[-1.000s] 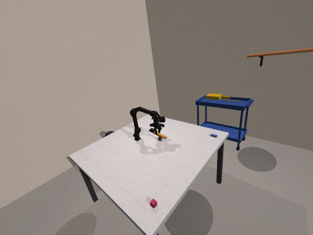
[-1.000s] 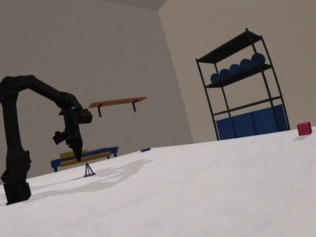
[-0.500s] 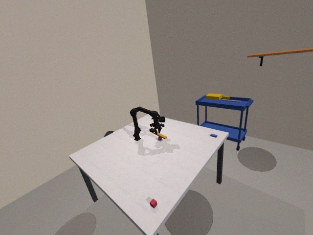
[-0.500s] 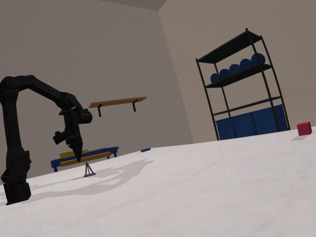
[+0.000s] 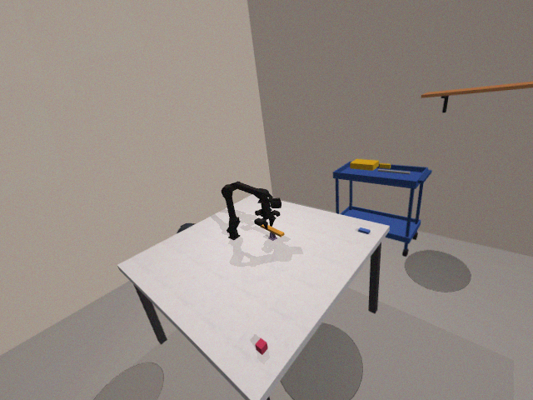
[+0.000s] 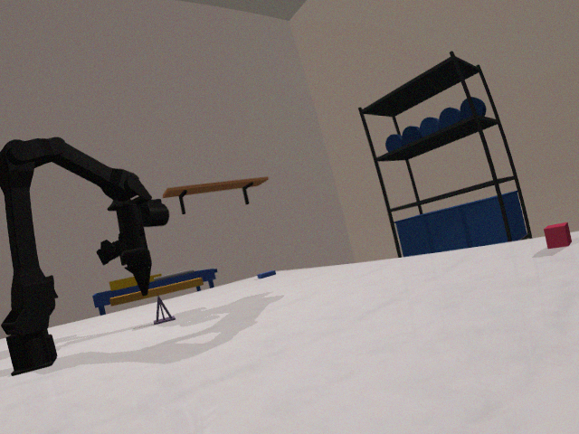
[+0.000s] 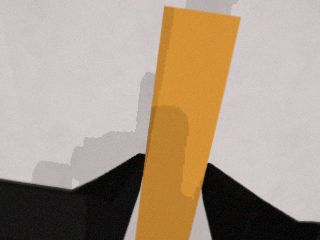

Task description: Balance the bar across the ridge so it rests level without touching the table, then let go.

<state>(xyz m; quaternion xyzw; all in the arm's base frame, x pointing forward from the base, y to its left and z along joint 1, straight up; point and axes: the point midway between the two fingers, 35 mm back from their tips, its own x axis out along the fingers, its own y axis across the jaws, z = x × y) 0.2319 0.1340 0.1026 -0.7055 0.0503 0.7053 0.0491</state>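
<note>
The orange bar lies 3 cm ahead of my gripper tip. Also, from my gripper tip: blue block (51 cm ahead, 37 cm to the left, 6 cm below); red cube (63 cm to the right, 51 cm ahead, 5 cm below).
</note>
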